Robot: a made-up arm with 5 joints. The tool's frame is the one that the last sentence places.
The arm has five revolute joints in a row. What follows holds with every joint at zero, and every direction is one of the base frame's.
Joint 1 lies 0.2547 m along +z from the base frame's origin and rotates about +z.
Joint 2 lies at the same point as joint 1 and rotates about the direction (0, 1, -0.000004).
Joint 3 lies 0.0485 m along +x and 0.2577 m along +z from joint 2 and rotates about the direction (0, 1, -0.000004).
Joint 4 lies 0.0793 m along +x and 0.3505 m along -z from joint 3 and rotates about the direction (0, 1, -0.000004).
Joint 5 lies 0.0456 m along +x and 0.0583 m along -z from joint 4 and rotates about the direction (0, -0.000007, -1).
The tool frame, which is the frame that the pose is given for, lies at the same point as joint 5; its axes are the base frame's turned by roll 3.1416, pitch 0 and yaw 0 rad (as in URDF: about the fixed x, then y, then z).
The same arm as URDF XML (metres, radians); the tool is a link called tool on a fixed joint. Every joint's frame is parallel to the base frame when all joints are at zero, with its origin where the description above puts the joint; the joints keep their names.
<robot name="arm">
<joint name="tool_fixed" type="fixed"><parent link="link5"/><child link="tool"/><origin xyz="0.0000 0.0000 0.0000" rpy="-3.1416 0.0000 0.0000"/></joint>
<joint name="joint 5" type="continuous"><parent link="link4"/><child link="link5"/><origin xyz="0.0456 0.0000 -0.0583"/><axis xyz="0 0 -1"/></joint>
<joint name="joint 4" type="continuous"><parent link="link3"/><child link="link4"/><origin xyz="0.0793 0.0000 -0.3505"/><axis xyz="0 1 0"/></joint>
<joint name="joint 3" type="continuous"><parent link="link2"/><child link="link3"/><origin xyz="0.0485 0.0000 0.2577"/><axis xyz="0 1 0"/></joint>
<joint name="joint 2" type="continuous"><parent link="link1"/><child link="link2"/><origin xyz="0.0000 0.0000 0.0000"/><axis xyz="0 1 0"/></joint>
<joint name="joint 1" type="continuous"><parent link="base"/><child link="link1"/><origin xyz="0.0000 0.0000 0.2547"/><axis xyz="0 0 1"/></joint>
<link name="base"/>
<link name="link1"/>
<link name="link2"/>
<link name="link3"/>
<link name="link4"/>
<link name="link5"/>
<link name="tool"/>
</robot>

